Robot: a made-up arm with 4 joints. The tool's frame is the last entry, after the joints.
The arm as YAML. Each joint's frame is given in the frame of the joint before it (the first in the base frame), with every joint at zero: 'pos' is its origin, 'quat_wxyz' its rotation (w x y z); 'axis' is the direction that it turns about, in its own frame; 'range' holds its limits. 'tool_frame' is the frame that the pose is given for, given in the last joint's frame.
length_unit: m
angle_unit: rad
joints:
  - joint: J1
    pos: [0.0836, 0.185, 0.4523]
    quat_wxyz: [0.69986, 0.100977, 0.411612, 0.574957]
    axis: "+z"
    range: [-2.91, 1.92]
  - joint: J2
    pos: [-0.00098, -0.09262, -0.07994]
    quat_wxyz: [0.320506, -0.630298, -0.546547, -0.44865]
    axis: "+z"
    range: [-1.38, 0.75]
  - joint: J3
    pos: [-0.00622, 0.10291, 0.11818]
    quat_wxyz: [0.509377, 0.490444, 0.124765, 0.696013]
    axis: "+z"
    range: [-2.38, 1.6]
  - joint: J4
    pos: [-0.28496, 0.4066, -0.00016]
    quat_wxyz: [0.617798, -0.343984, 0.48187, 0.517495]
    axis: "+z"
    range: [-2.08, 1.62]
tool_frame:
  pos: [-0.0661, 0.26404, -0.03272]
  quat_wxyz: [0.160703, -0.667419, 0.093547, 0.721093]
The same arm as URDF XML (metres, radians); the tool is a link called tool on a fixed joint. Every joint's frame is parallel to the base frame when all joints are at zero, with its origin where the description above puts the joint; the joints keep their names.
<robot name="arm">
  <link name="base"/>
  <link name="link1"/>
  <link name="link2"/>
  <link name="link3"/>
  <link name="link4"/>
  <link name="tool"/>
  <joint name="J1" type="revolute">
    <parent link="base"/>
    <child link="link1"/>
    <origin xyz="0.0836 0.185 0.4523" rpy="0 0 0"/>
    <axis xyz="0.692256 0.331979 0.640759"/>
    <limit lower="-2.91" upper="1.92"/>
  </joint>
  <joint name="J2" type="revolute">
    <parent link="link1"/>
    <child link="link2"/>
    <origin xyz="0.0115 -0.0569 -0.1077" rpy="0 0 0"/>
    <axis xyz="-0.916827 0.34581 0.199606"/>
    <limit lower="-1.38" upper="0.75"/>
  </joint>
  <joint name="J3" type="revolute">
    <parent link="link2"/>
    <child link="link3"/>
    <origin xyz="-0.0897 0.1239 -0.0346" rpy="0 0 0"/>
    <axis xyz="-0.234203 0.246903 0.940313"/>
    <limit lower="-2.38" upper="1.6"/>
  </joint>
  <joint name="J4" type="revolute">
    <parent link="link3"/>
    <child link="link4"/>
    <origin xyz="-0.2728 -0.4129 0.0403" rpy="0 0 0"/>
    <axis xyz="-0.992609 -0.079601 0.091601"/>
    <limit lower="-2.08" upper="1.62"/>
  </joint>
  <joint name="tool_fixed" type="fixed">
    <parent link="link4"/>
    <child link="tool"/>
    <origin xyz="0.0645 -0.2196 0.1509" rpy="0 0 0"/>
  </joint>
</robot>

